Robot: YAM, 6 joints.
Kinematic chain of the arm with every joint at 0, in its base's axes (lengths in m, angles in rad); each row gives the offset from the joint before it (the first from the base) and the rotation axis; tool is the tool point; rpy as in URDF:
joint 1: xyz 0 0 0.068 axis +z
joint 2: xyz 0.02 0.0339 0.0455 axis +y
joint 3: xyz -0.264 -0.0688 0 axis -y
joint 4: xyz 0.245 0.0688 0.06 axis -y
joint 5: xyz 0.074 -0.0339 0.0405 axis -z
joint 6: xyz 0.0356 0 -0.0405 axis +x
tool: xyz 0 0 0 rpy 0 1.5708 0
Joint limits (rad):
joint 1: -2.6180..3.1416
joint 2: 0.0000..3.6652
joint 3: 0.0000..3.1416
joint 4: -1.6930..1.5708
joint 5: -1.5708..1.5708
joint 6: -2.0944..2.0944
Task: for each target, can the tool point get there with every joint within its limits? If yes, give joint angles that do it. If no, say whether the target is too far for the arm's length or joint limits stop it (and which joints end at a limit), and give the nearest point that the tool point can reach.
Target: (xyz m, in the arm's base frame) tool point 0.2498 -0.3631 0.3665
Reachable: yes | joints -0.8953 2.1066 2.2670 -1.1034 1.1246 -0.3987
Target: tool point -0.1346 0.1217 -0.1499
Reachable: yes | joints 2.3667 2.8299 0.8747 -0.1311 -0.2043 1.5679
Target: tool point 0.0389 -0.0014 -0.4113
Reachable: no: joint limits stop it (at a limit: joint 2) | nearest point 0.0782 -0.0028 -0.3377 | short by 0.083 m
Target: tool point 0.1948 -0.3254 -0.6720
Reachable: no: too far | nearest point 0.1641 -0.2742 -0.3733 | short by 0.305 m
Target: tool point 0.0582 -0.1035 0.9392
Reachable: no: too far | nearest point 0.0462 -0.0822 0.7349 | short by 0.206 m
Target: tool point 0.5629 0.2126 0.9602
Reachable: no: too far | nearest point 0.3502 0.1323 0.6293 | short by 0.401 m
